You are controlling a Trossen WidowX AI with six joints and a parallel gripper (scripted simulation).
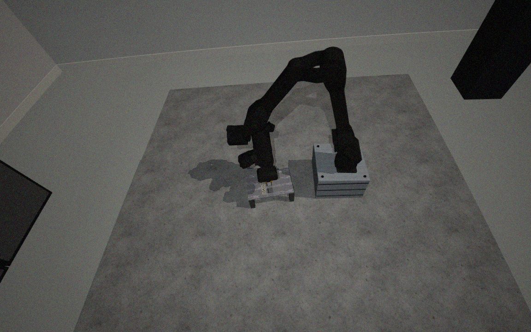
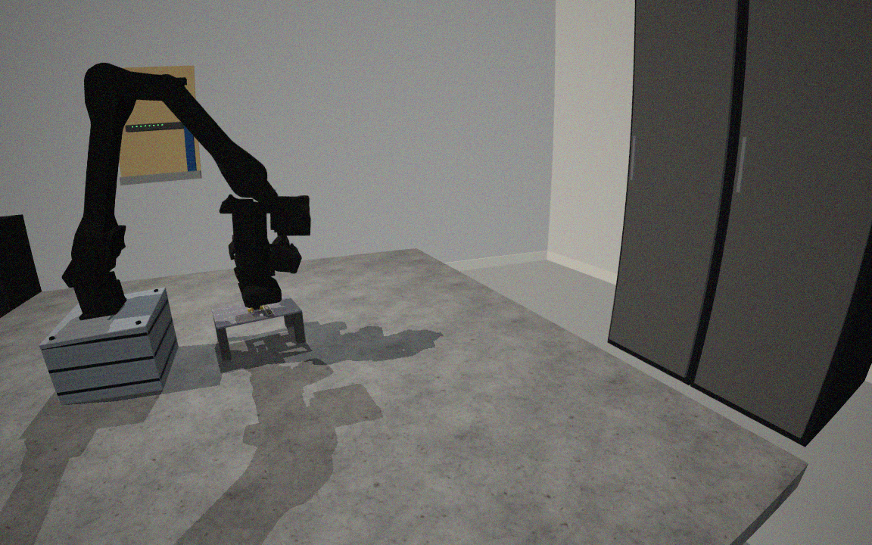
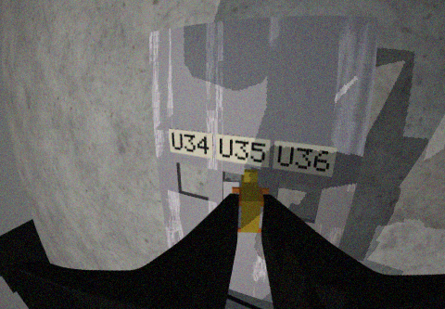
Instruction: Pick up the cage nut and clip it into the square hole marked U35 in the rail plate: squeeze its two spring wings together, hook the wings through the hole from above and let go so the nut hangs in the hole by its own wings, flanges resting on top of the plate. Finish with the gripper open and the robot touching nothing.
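The cage nut is 1 cm below my gripper tip. From my gripper tip the other things lie so: label (2 cm ahead, 1 cm to the left, 1 cm below).
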